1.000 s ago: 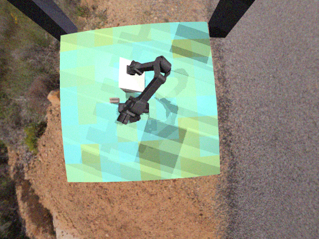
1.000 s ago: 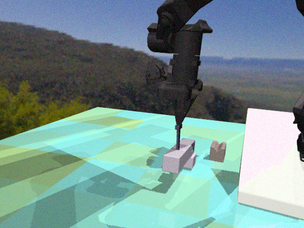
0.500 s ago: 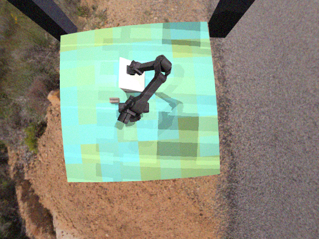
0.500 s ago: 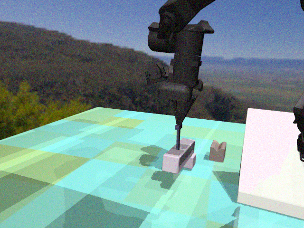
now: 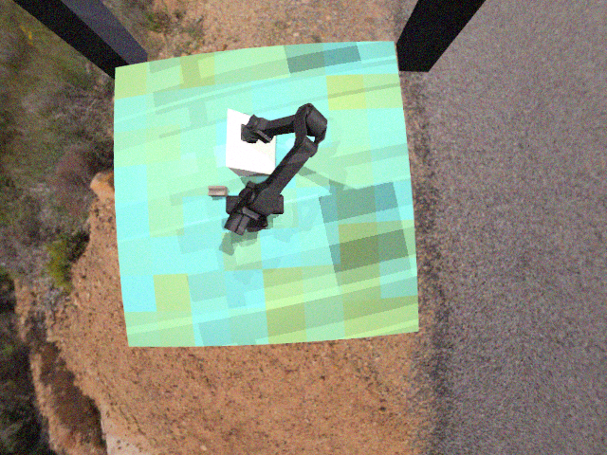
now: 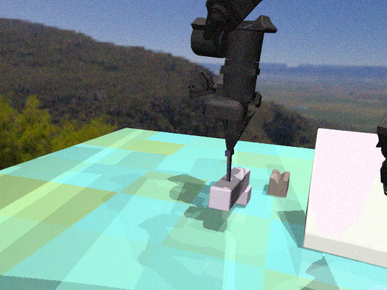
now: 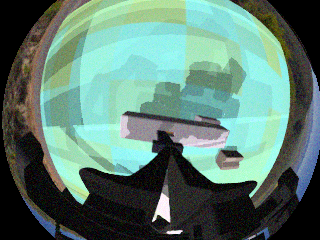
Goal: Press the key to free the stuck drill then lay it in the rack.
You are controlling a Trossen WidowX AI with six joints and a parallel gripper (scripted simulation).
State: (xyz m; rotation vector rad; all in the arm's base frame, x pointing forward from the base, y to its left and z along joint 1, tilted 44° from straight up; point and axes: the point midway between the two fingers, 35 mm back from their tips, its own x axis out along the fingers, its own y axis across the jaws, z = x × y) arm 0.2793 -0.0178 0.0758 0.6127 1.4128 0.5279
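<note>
My gripper tip is now 30 mm above the dark key. From my gripper tip the other things lie so: drill (10 mm behind, 50 mm to the right, 80 mm below); block (10 mm behind, 30 mm to the right, 90 mm below); brown notched rack (90 mm behind, 190 mm to the right, 110 mm below).
</note>
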